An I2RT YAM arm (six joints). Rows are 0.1 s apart.
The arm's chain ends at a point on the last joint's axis. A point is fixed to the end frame.
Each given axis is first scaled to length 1.
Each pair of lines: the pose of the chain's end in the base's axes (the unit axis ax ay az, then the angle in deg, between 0 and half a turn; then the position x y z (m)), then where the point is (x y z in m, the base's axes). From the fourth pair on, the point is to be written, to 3 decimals.
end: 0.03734, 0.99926, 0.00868, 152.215, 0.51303, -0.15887, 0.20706
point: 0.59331 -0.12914 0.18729
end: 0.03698, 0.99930, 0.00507, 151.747, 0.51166, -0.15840, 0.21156
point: 0.59212 -0.12890 0.19221
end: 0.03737, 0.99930, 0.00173, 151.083, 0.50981, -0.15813, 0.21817
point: 0.59056 -0.12894 0.19954
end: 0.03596, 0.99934, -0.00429, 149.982, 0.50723, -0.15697, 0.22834
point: 0.588 -0.128 0.211
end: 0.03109, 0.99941, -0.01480, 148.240, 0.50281, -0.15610, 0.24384
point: 0.584 -0.127 0.228
